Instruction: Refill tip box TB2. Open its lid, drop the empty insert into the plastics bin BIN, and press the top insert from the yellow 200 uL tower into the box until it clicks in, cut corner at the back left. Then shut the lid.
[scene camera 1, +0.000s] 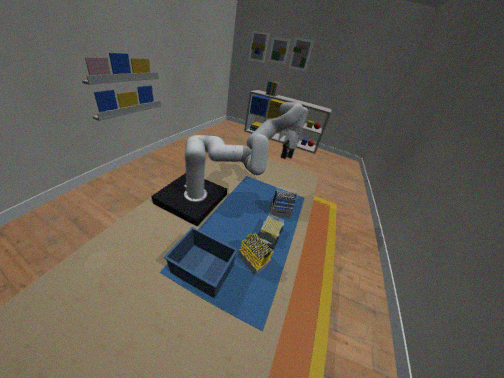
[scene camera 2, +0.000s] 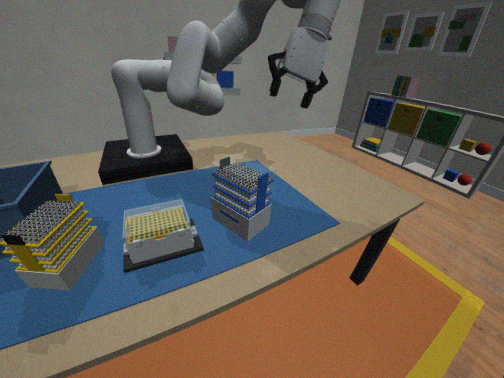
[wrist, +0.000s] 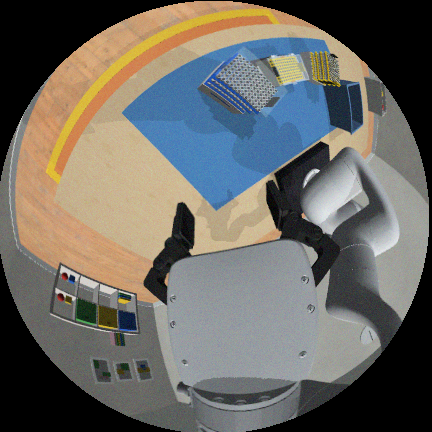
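Note:
The tip box TB2 (scene camera 1: 271, 228) (scene camera 2: 159, 232) (wrist: 288, 69) stands on a black base, its clear lid shut over a yellow insert. The yellow tower (scene camera 1: 256, 251) (scene camera 2: 55, 240) (wrist: 325, 68) of stacked inserts stands beside it, on the bin's side. The dark blue bin BIN (scene camera 1: 201, 262) (scene camera 2: 27, 187) (wrist: 345, 107) is open at the top; its inside is partly hidden in scene camera 2. My gripper (scene camera 1: 287, 154) (scene camera 2: 290, 100) (wrist: 226, 199) is open and empty, high above the far end of the table, away from the box, tower and bin.
A blue tower (scene camera 1: 284, 202) (scene camera 2: 242, 197) (wrist: 242, 82) of inserts stands on the other side of the box. The objects stand on a blue mat (scene camera 1: 225, 215) (scene camera 2: 295, 220) (wrist: 190, 135). The arm's black base plate (scene camera 1: 170, 196) (scene camera 2: 175, 157) stands behind the mat.

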